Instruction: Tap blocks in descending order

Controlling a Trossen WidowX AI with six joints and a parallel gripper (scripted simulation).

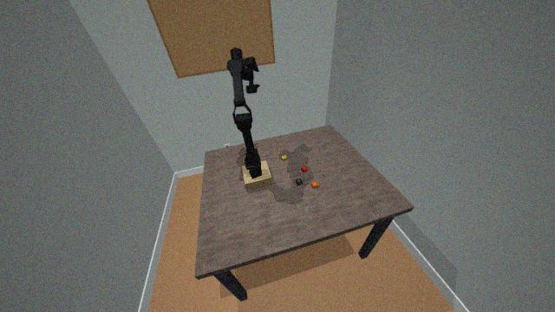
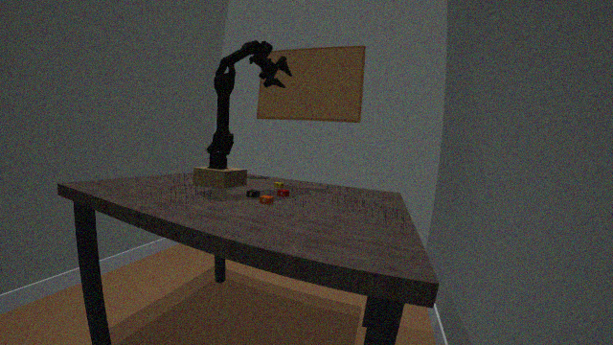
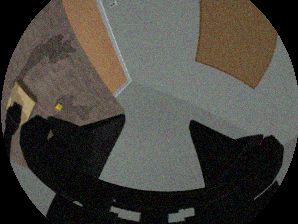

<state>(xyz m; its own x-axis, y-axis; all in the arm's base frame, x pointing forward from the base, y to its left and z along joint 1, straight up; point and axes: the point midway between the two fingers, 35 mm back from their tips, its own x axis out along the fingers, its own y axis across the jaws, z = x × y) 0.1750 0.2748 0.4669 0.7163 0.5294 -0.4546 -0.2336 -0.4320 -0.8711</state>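
Right now my gripper tip is 11 cm short of the red block, 36 cm to the left of it and 51 cm above it. Round my gripper tip: black block 2 cm ahead, 44 cm to the right, 51 cm below; then orange block 9 cm ahead, 50 cm to the right, 51 cm below; then yellow block 5 cm ahead, 19 cm to the right, 51 cm below.
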